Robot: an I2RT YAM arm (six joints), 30 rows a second.
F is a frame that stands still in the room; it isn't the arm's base.
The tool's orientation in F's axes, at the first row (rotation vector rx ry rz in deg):
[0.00 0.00 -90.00]
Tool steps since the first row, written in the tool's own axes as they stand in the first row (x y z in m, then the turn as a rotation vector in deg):
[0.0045 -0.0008 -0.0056 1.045 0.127 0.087]
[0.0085 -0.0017 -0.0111 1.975 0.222 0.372]
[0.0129 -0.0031 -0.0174 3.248 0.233 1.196]
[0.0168 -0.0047 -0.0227 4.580 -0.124 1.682]
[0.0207 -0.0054 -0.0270 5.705 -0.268 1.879]
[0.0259 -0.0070 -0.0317 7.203 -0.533 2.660]
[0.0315 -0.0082 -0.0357 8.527 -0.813 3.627]
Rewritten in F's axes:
[-0.0008 -0.0045 -0.0056 0.127 -1.045 0.087]
[-0.0017 -0.0085 -0.0111 0.222 -1.975 0.372]
[-0.0031 -0.0129 -0.0174 0.233 -3.248 1.196]
[-0.0047 -0.0168 -0.0227 -0.124 -4.580 1.682]
[-0.0054 -0.0207 -0.0270 -0.268 -5.705 1.879]
[-0.0070 -0.0259 -0.0317 -0.533 -7.203 2.660]
[-0.0082 -0.0315 -0.0357 -0.813 -8.527 3.627]

